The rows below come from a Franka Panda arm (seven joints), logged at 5 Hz.
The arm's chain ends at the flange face. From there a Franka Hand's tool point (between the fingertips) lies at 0.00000 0.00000 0.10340 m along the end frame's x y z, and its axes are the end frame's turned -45 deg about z.
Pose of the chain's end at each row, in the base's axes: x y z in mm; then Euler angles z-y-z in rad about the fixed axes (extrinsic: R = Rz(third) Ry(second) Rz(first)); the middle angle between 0 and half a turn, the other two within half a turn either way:
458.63 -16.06 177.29 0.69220 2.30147 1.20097
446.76 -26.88 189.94 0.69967 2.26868 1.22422
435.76 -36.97 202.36 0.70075 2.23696 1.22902
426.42 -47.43 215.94 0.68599 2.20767 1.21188
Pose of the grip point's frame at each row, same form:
486.46 55.74 108.28 -0.09320 2.30147 1.20097
473.67 47.63 123.50 -0.08573 2.26868 1.22422
463.01 39.62 138.46 -0.08465 2.23696 1.22902
455.62 30.40 154.45 -0.09941 2.20767 1.21188

